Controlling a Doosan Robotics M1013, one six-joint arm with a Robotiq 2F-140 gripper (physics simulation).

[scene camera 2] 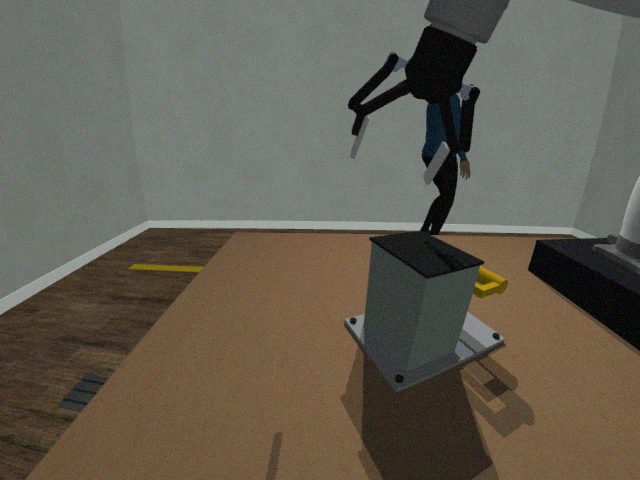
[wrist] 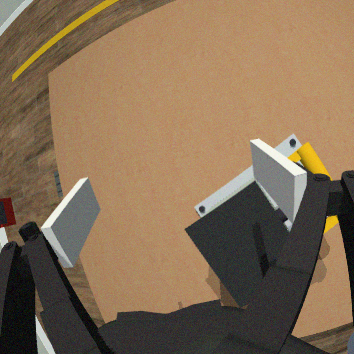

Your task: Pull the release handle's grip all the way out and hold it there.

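Observation:
The yellow release handle (scene camera 2: 497, 285) (wrist: 314, 161) sticks out from the far right side of a pale green box (scene camera 2: 395, 310) with a dark lid (scene camera 2: 426, 252) (wrist: 235, 240). The box stands on a light base plate (scene camera 2: 483, 330) (wrist: 227, 190) with dark bolts. In the scene view the box hides part of the handle; in the wrist view the right finger covers part of it. My gripper (scene camera 2: 392, 160) (wrist: 170, 176) is open and empty, tilted, high above the box and apart from the handle.
The box's plate rests on a brown table top (scene camera 2: 258, 335) (wrist: 150, 125). A black block (scene camera 2: 584, 279) under the robot's base is at the right. A person (scene camera 2: 442, 155) in blue stands behind the table, partly hidden by the gripper. A yellow floor line (scene camera 2: 165, 268) (wrist: 55, 42) lies beyond the table's left edge.

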